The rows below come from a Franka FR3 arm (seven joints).
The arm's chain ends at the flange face. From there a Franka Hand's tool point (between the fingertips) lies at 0.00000 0.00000 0.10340 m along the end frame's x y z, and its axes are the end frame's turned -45 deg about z.
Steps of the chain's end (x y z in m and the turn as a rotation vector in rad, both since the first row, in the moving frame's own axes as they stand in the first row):
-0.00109, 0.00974, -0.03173, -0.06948, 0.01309, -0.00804
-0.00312, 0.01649, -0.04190, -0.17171, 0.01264, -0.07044
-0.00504, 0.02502, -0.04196, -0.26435, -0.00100, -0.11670
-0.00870, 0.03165, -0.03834, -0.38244, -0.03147, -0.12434
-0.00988, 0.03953, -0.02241, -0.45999, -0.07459, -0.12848
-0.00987, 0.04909, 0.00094, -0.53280, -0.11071, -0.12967
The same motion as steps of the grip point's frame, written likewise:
-0.01175, 0.01217, -0.03199, -0.05839, -0.03987, -0.00804
-0.02496, 0.02326, -0.04343, -0.13036, -0.11248, -0.07044
-0.03927, 0.03424, -0.04555, -0.18622, -0.18763, -0.11670
-0.05641, 0.04306, -0.04585, -0.24817, -0.29268, -0.12434
-0.07074, 0.05052, -0.03342, -0.27252, -0.37801, -0.12848
-0.08438, 0.05998, -0.01397, -0.29846, -0.45503, -0.12967

